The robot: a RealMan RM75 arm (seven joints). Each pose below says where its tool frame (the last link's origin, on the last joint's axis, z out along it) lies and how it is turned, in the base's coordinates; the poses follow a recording.
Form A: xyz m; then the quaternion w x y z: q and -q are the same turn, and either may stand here.
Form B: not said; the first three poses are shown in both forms.
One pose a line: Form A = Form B
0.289 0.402 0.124 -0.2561 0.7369 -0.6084 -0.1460 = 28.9 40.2 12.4 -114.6 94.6 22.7
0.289 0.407 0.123 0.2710 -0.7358 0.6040 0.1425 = 28.9 40.7 12.3 -113.6 93.2 22.0
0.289 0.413 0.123 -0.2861 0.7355 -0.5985 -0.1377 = 28.9 41.3 12.3 -112.6 91.7 21.1
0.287 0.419 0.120 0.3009 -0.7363 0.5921 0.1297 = 28.7 41.9 12.0 -111.9 90.0 19.7
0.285 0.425 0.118 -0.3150 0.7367 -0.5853 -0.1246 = 28.5 42.5 11.8 -111.2 88.4 18.8
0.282 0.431 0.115 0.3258 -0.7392 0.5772 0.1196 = 28.2 43.1 11.5 -111.0 86.7 18.0
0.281 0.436 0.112 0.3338 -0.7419 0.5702 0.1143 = 28.1 43.6 11.2 -111.0 85.3 17.1
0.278 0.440 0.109 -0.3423 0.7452 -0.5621 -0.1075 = 27.8 44.0 10.9 -111.0 83.7 16.0
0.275 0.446 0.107 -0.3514 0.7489 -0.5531 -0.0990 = 27.5 44.6 10.7 -111.1 82.0 14.7
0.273 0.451 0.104 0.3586 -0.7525 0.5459 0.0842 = 27.3 45.1 10.4 -111.2 80.7 12.4
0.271 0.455 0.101 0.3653 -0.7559 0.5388 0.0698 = 27.1 45.5 10.1 -111.4 79.4 10.3
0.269 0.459 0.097 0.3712 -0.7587 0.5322 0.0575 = 26.9 45.9 9.7 -111.5 78.2 8.4
